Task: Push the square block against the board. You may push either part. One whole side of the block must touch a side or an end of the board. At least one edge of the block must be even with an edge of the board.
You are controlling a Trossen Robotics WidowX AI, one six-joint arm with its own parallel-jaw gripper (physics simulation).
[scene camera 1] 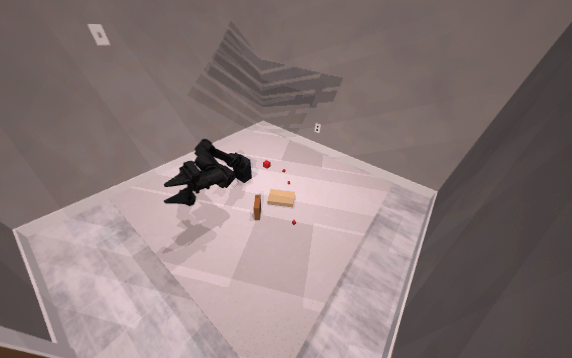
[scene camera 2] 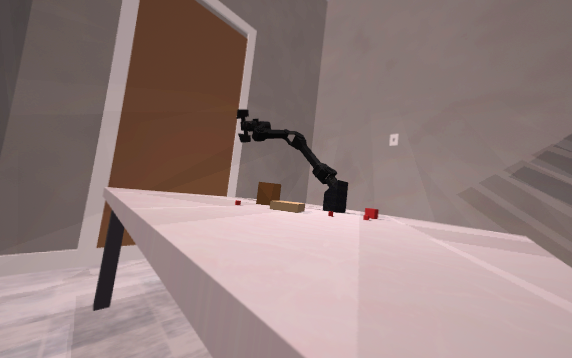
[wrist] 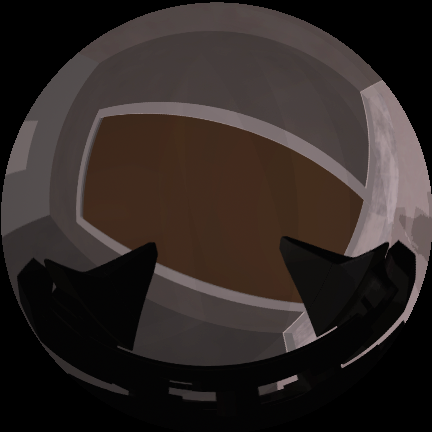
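Pixels of known places: gripper, fingertip midpoint: (scene camera 1: 164, 194) (scene camera 2: 237, 126) (wrist: 218, 246); arm's base, origin of the base link: (scene camera 1: 241, 163) (scene camera 2: 335, 187).
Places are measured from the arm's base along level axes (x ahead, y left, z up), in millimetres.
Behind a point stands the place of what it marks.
Note:
The square block (scene camera 1: 257, 207) @(x 343, y -186, z -19 mm) (scene camera 2: 268, 192) @(x 320, y -145, z -64 mm) is brown and thin and stands upright on the table. The board (scene camera 1: 281, 197) @(x 346, y 12, z -92 mm) (scene camera 2: 287, 206) @(x 401, y 74, z -105 mm) is a low, pale tan rectangular piece lying flat. In scene camera 1 a narrow gap shows between the block's broad face and the board's near end; in scene camera 2 the board partly overlaps the block's lower corner. My gripper (scene camera 1: 165, 193) @(x 306, y -544, z 322 mm) (scene camera 2: 241, 126) @(x 306, y -544, z 322 mm) (wrist: 218, 246) @(x 306, y -544, z 322 mm) is open and empty, raised high above the table and away from both parts. Neither part shows in the wrist view, where a brown door fills the space beyond the fingers.
A larger red cube (scene camera 1: 266, 164) @(x 46, y 194, z -88 mm) (scene camera 2: 371, 213) @(x 54, y 217, z -101 mm) lies near the arm's black base (scene camera 1: 243, 167) @(x 35, y -11, z -8 mm) (scene camera 2: 335, 197) @(x 48, y 35, z -51 mm). Small red cubes (scene camera 1: 284, 170) @(x 174, y 251, z -109 mm) (scene camera 1: 288, 182) @(x 279, y 168, z -110 mm) lie behind the board, and another small red cube (scene camera 1: 294, 222) @(x 517, y -75, z -107 mm) (scene camera 2: 237, 202) @(x 519, y -66, z -112 mm) lies on its other side. All are on the pale table (scene camera 1: 270, 260) @(x 560, y -319, z -122 mm) (scene camera 2: 300, 260) @(x 758, y 468, z -122 mm).

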